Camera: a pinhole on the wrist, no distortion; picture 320 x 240 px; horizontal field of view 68.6 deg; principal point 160.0 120.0 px. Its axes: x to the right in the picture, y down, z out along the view. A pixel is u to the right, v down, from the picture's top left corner.
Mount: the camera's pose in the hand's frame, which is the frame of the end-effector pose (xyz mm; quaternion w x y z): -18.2 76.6 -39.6 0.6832 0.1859 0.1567 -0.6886
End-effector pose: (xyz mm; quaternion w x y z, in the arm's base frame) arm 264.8 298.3 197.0 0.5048 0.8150 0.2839 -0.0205
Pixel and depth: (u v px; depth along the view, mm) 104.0 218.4 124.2
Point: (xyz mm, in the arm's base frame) 331.5 225.0 181.1
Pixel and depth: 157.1 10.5 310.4
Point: 145.0 49.1 89.2
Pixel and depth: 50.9 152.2 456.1
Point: 426.6 -94.5 0.9
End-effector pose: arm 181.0 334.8 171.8 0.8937 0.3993 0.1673 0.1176
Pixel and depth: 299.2 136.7 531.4
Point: 324.8 -151.5 8.1
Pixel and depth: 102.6 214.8 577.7
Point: 575.5 -15.8 417.7
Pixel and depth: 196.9 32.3 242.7
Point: 137.5 145.3 239.5
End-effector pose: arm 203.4 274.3 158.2 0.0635 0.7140 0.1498 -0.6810
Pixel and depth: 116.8 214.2 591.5
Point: -341.1 242.7 -56.8
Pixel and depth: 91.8 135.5 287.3
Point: -34.3 183.8 151.5
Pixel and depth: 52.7 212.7 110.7
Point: 145.0 187.4 124.5
